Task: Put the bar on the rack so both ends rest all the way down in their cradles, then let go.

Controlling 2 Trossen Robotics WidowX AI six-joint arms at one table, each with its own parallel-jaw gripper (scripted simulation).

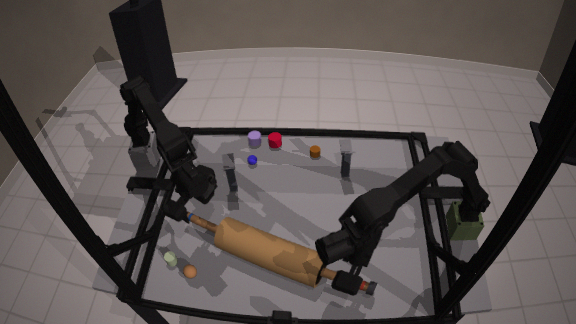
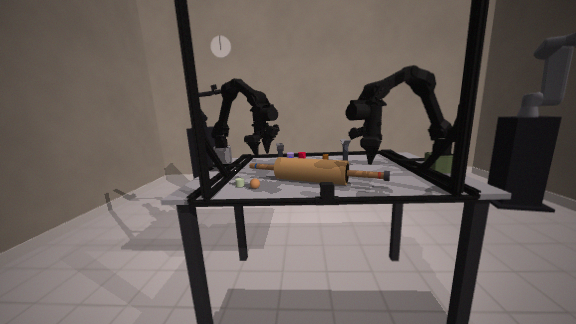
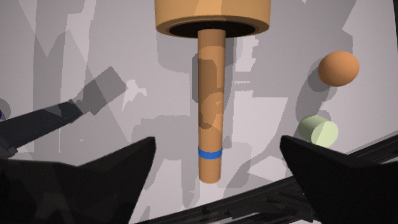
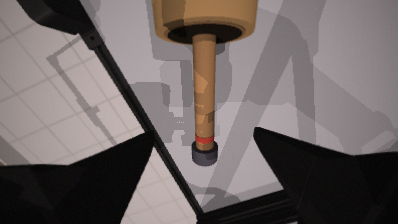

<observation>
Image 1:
left gripper: 196, 211
rolling pin: 286, 258
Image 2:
right gripper: 371, 161
rolling pin: 300, 169
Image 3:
left gripper: 218, 142
orange ball: 339, 68
pale green cylinder: 315, 129
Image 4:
right gripper: 204, 133
</observation>
